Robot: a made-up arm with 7 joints. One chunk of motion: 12 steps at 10 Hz.
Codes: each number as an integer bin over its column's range. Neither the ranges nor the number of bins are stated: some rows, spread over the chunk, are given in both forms.
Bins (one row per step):
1: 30 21 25 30 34 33
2: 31 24 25 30 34 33
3: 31 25 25 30 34 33
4: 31 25 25 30 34 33
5: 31 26 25 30 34 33
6: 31 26 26 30 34 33
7: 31 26 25 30 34 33
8: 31 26 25 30 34 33
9: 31 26 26 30 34 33
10: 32 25 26 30 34 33
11: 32 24 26 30 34 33
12: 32 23 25 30 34 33
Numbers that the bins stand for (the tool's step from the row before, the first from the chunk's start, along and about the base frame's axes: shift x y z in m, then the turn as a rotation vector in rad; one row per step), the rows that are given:
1: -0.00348 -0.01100 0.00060 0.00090 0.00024 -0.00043
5: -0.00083 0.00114 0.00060 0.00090 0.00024 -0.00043
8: -0.00083 0.00114 0.00060 0.00090 0.00024 -0.00043
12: 0.00183 -0.00614 0.00060 0.00090 0.00024 -0.00043
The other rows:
2: -0.00083 -0.00371 0.00060 0.00090 0.00024 -0.00043
3: -0.00083 -0.00129 0.00060 0.00090 0.00024 -0.00043
4: -0.00083 -0.00129 0.00060 0.00090 0.00024 -0.00043
6: -0.00083 0.00114 0.00359 0.00090 0.00024 -0.00043
7: -0.00083 0.00114 0.00060 0.00090 0.00024 -0.00043
9: -0.00083 0.00114 0.00359 0.00090 0.00024 -0.00043
10: 0.00183 -0.00129 0.00359 0.00090 0.00024 -0.00043
11: 0.00183 -0.00371 0.00359 0.00090 0.00024 -0.00043

